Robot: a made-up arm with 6 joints. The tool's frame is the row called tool.
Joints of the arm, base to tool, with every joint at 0 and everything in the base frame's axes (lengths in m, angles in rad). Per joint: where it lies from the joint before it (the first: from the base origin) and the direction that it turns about. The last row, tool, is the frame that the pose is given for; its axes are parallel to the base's.
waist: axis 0 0 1 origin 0 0 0.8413
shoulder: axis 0 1 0 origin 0.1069 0 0
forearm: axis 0 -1 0 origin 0 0 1.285
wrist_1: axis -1 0 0 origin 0 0 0.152
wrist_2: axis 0 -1 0 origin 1.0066 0 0
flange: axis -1 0 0 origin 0.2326 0 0
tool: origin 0 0 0
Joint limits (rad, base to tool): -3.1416..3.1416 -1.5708..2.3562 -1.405..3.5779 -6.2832..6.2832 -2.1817..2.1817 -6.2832..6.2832
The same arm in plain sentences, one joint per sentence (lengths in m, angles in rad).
The arm has six revolute joints in a row. What follows holds with every joint at zero, and every direction is one of the base frame's.
The first joint lies 0.8413 m along +z from the base frame's origin and turns about +z, from -3.1416 to 3.1416 rad.
The second joint lies 0.1069 m along +x from the first joint and turns about +y, from -1.5708 to 2.3562 rad.
The third joint lies 1.285 m along +z from the second joint and turns about -y, from -1.405 to 3.5779 rad.
The fourth joint lies 0.152 m along +z from the third joint and turns about -x, from -6.2832 to 6.2832 rad.
The fifth joint lies 1.0066 m along +x from the fourth joint and turns about -y, from -2.1817 to 2.1817 rad.
The sixth joint lies 0.2326 m along +x from the fifth joint and turns about -x, from -6.2832 to 6.2832 rad.
The tool frame, which is the frame that the pose is given for, lies at the same point as the sixth joint; its axes are parallel to the base frame's.

